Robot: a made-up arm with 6 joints.
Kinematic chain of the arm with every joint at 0, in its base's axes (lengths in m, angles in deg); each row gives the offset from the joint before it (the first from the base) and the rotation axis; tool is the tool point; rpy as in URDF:
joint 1: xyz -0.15 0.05 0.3 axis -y
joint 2: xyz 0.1 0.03 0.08 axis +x
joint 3: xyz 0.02 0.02 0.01 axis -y
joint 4: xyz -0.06 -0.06 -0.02 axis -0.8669 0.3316 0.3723
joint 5: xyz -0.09 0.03 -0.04 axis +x
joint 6: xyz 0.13 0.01 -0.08 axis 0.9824 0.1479 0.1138
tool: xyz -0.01 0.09 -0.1 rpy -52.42 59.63 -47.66
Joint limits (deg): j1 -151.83..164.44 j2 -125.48..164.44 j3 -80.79..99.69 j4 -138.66..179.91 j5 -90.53..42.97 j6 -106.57..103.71
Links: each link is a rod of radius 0.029 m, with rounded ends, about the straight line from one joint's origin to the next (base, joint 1, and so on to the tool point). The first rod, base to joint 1, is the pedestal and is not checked.
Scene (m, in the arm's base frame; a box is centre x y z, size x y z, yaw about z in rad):
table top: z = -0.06
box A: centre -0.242 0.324 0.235 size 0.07 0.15 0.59 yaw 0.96
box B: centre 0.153 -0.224 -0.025 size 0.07 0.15 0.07 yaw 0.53
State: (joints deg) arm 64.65 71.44 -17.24 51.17 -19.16 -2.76
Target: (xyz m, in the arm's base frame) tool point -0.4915 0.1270 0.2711
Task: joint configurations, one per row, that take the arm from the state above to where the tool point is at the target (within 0.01 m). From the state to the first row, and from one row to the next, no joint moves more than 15 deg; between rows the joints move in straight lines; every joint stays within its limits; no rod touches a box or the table.
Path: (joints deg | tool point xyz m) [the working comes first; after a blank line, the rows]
Joints at the target: 111.11 146.44 7.35 11.76 16.19 -2.22
Straight joint move there: touches box A.

1: 71.73 83.12 -31.73 42.39 -21.39 -2.18 | -0.0960 0.2199 0.1967
2: 78.80 94.80 -46.23 33.62 -23.62 -1.59 | -0.1444 0.2052 0.1782
3: 85.88 106.48 -60.72 24.84 -25.85 -1.01 | -0.1697 0.1674 0.1579
4: 92.96 118.15 -75.22 16.06 -28.08 -0.42 | -0.1671 0.1173 0.1455
5: 97.63 124.30 -61.30 17.16 -16.67 -3.46 | -0.2197 0.1599 0.1403
6: 102.31 130.46 -47.38 18.25 -5.26 -6.50 | -0.2807 0.1848 0.1429
7: 106.98 136.61 -33.47 19.35 6.15 -9.55 | -0.3443 0.1881 0.1510
8: 111.65 142.76 -19.55 20.44 17.55 -12.59 | -0.4036 0.1693 0.1628
9: 111.38 144.60 -6.10 16.10 16.87 -7.40 | -0.4565 0.1537 0.2137
10: 111.11 146.44 7.35 11.76 16.19 -2.22 | -0.4915 0.1270 0.2711

